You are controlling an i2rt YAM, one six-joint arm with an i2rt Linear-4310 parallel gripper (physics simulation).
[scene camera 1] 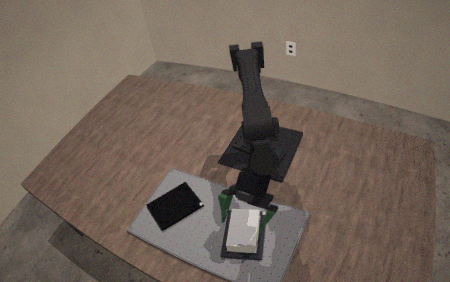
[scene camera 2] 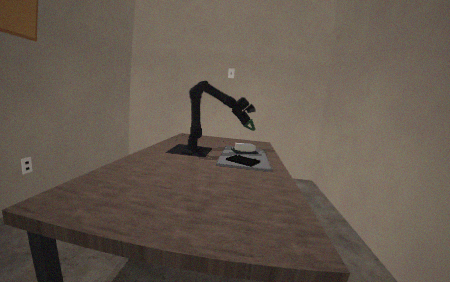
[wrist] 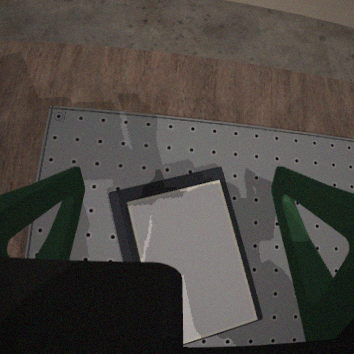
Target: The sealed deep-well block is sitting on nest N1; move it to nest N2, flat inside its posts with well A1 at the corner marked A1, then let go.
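Seen in the pictures: gripper, between the fingertips: (scene camera 1: 241,228) (scene camera 2: 254,130) (wrist: 177,176); arm's base, origin of its link: (scene camera 2: 192,150).
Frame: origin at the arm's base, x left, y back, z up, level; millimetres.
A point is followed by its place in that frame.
Note:
The sealed deep-well block (scene camera 1: 244,231) @[x 156, y -341, z 61 mm] (scene camera 2: 245,147) @[x 104, y -341, z 47 mm] (wrist: 200,250) @[x 141, y -342, z 61 mm] is white and lies flat on the dark nest N1 (scene camera 1: 242,255) @[x 182, y -396, z 19 mm] (wrist: 118,215) @[x 219, y -358, z 19 mm]. The other nest, N2 (scene camera 1: 175,206) @[x -101, y -363, z 19 mm] (scene camera 2: 243,160) @[x -135, y -366, z 19 mm], is black and empty, with a small white mark at its right corner in scene camera 1. My gripper (scene camera 1: 243,222) @[x 178, y -378, z 162 mm] (scene camera 2: 251,128) @[x 178, y -378, z 162 mm] (wrist: 177,176) @[x 178, y -378, z 162 mm] is open, its green fingers wide apart. It hangs above the block, holding nothing. In the wrist view the block is turned relative to the fingers, and the dark camera-side part hides its lower left. The A1 lettering cannot be read.
Both nests are on a grey perforated board (scene camera 1: 200,250) @[x 62, y -444, z 8 mm] (scene camera 2: 225,164) @[x -211, y -281, z 3 mm] (wrist: 225,142) @[x 124, y -462, z 8 mm] on the wooden table (scene camera 1: 125,130) @[x -589, y -175, z -5 mm] (scene camera 2: 175,200) @[x -683, y -223, z -5 mm] (wrist: 200,85) @[x 164, y -534, z -5 mm]. The arm's black base plate (scene camera 1: 292,142) @[x 98, y 86, z 5 mm] (scene camera 2: 175,149) @[x -41, y 103, z -1 mm] is behind the board. The table's edge runs close beyond the board.

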